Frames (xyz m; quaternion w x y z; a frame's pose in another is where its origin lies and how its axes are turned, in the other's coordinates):
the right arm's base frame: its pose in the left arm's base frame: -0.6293 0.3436 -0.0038 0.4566 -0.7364 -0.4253 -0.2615
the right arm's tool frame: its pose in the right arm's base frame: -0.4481 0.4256 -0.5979 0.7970 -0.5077 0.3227 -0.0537
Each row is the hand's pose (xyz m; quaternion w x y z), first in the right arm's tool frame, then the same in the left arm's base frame.
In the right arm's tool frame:
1: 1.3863 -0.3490 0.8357 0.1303 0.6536 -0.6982 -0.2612
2: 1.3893 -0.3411 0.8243 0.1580 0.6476 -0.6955 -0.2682
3: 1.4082 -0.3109 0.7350 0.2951 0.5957 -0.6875 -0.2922
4: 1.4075 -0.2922 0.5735 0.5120 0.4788 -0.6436 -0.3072
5: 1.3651 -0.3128 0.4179 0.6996 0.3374 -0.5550 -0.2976
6: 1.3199 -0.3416 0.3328 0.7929 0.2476 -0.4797 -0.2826
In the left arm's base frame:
1: 0.2636 0.1001 1.0925 0.2318 -0.4723 -0.7265 0.4421
2: 0.2551 0.0892 1.0957 0.2261 -0.4901 -0.7297 0.4197
3: 0.1795 0.0336 1.1166 0.1890 -0.5857 -0.7237 0.3121
4: 0.0309 -0.0321 1.1206 0.1244 -0.7217 -0.6705 0.1188
5: -0.1254 -0.0579 1.0837 0.0604 -0.8113 -0.5751 -0.0859
6: -0.2168 -0.0549 1.0420 0.0248 -0.8376 -0.5034 -0.2107

